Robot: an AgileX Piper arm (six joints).
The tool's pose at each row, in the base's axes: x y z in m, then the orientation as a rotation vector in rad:
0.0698 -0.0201 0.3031 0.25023 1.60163 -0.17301
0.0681 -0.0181 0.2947 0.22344 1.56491 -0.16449
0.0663 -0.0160 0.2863 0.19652 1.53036 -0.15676
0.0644 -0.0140 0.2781 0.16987 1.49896 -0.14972
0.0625 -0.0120 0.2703 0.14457 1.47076 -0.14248
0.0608 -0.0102 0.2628 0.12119 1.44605 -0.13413
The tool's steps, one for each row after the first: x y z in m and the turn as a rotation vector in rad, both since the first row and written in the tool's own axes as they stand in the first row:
0.0085 0.0011 -0.0018 -0.02184 -0.03907 -0.00660
0.0171 0.0023 -0.0037 -0.04342 -0.07594 -0.01422
0.0255 0.0034 -0.0056 -0.06456 -0.10959 -0.02266
0.0334 0.0045 -0.0076 -0.08513 -0.13979 -0.03067
0.0411 0.0054 -0.0094 -0.10534 -0.16614 -0.03730

